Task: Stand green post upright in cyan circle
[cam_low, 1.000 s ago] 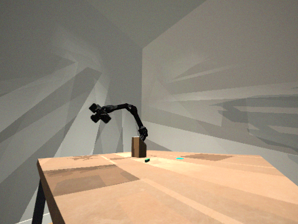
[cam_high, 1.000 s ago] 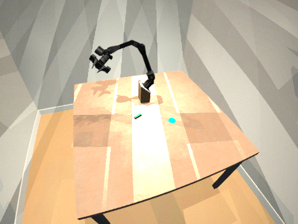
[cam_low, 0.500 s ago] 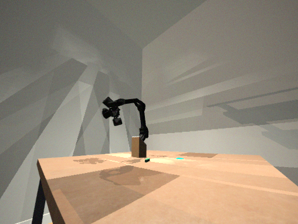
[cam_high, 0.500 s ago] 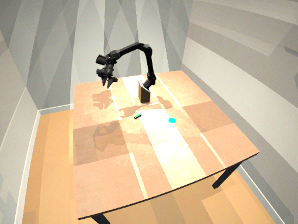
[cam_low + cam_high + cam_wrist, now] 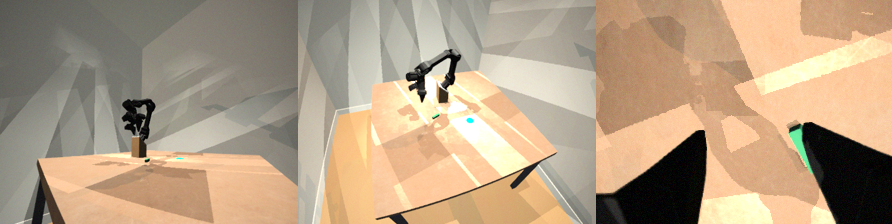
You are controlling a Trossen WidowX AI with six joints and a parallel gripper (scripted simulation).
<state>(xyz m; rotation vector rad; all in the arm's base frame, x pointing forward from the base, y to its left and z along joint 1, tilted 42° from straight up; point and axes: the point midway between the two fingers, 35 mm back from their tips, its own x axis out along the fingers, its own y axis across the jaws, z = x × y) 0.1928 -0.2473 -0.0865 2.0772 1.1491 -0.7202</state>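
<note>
Now: gripper tip 11 cm to the right of the green post and 18 cm above it. From my gripper tip the other things lie so: cyan circle: 12 cm ahead, 36 cm to the left, 18 cm below.
</note>
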